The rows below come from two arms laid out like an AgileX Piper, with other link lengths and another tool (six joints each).
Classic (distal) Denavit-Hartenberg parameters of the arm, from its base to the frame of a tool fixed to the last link. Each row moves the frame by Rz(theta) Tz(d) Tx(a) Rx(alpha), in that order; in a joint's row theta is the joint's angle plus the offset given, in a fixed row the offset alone. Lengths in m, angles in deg.
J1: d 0.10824; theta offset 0; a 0; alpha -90
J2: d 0; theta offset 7.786; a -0.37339; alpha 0
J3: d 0; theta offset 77.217; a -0.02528; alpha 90
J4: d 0.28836; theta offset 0; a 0; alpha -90
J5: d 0; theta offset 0; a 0; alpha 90
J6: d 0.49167; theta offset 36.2; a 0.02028; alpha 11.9
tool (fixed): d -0.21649; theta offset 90; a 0; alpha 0
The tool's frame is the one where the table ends.
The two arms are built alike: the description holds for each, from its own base.
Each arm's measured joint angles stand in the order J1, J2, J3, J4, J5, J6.
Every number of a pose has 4 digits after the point. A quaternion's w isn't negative.
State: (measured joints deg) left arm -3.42 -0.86 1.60 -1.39 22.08 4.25; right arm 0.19 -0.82 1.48 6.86 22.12 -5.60
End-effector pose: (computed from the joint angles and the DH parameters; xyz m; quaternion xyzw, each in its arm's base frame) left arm 0.1880 0.0337 0.1260 0.7911 0.2925 0.4430 0.3039; right arm 0.1824 0.0610 0.1266 0.7673 0.3458 0.4595 0.2838
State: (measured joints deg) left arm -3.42 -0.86 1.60 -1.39 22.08 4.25; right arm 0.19 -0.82 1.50 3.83 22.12 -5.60
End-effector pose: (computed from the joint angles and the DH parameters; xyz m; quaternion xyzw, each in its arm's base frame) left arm 0.1880 0.0337 0.1260 0.7911 0.2925 0.4430 0.3039; right arm 0.1826 0.0560 0.1234 0.7603 0.3563 0.4496 0.3048
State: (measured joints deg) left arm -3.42 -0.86 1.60 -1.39 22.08 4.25; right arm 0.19 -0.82 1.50 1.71 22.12 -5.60
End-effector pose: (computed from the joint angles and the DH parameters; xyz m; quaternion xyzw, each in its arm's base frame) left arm 0.1880 0.0337 0.1260 0.7911 0.2925 0.4430 0.3039; right arm 0.1828 0.0523 0.1214 0.7550 0.3635 0.4426 0.3194
